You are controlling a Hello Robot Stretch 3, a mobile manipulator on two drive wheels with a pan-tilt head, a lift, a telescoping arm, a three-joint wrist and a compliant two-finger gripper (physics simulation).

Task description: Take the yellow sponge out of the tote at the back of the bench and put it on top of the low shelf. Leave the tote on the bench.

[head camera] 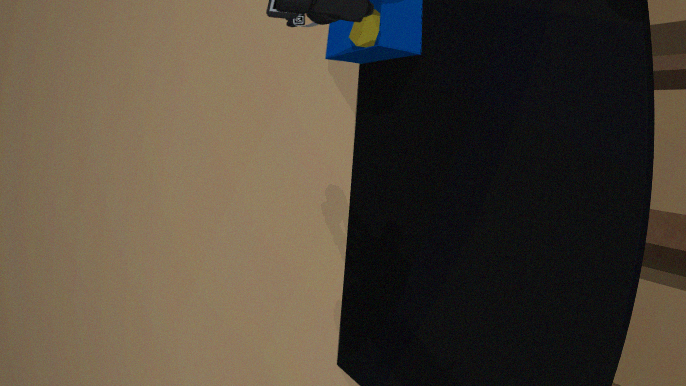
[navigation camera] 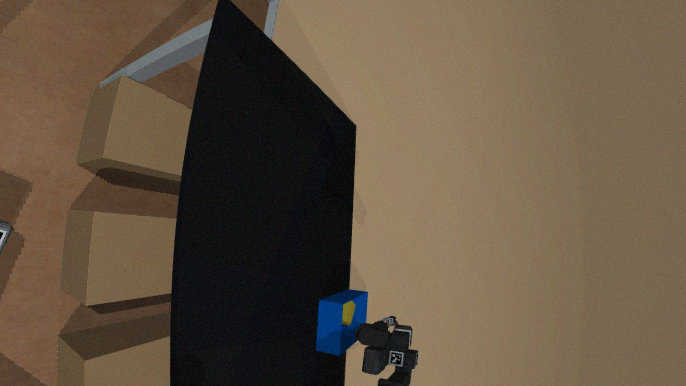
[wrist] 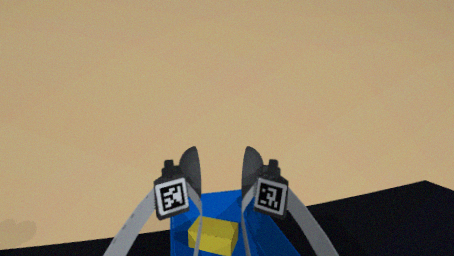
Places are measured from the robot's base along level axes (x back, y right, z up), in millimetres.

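Pixels of known places: gripper, between the fingertips: [navigation camera: 392, 329] [wrist: 221, 164].
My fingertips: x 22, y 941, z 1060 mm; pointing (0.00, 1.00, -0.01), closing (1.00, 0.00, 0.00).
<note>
Ahead of a thing's pixels: the offset from my fingertips to its middle. Level surfaces: height alone.
The yellow sponge @(dx -16, dy +274, dz -272 mm) [head camera: 366, 32] [navigation camera: 348, 312] [wrist: 216, 233] lies inside the blue tote @(dx +7, dy +193, dz -248 mm) [head camera: 400, 22] [navigation camera: 329, 325] [wrist: 272, 235]. The tote stands at the wall-side edge of the black bench @(dz -298 mm) [head camera: 500, 200] [navigation camera: 260, 200] [wrist: 400, 220]. My gripper [wrist: 221, 164] is open, with nothing between its fingertips. In the wrist view the fingertips show above the sponge in the picture, over the tote's far end. In the head view the dark wrist covers part of the tote and touches the sponge's outline. The low shelf does not show in these views.
A tan wall [head camera: 175, 200] [navigation camera: 500, 175] [wrist: 225, 75] rises close behind the bench and the tote. Several tan blocks stand along the bench's other long side, one of them a tan block [navigation camera: 132, 255]. A grey strip [navigation camera: 175, 47] runs past the bench's end.
</note>
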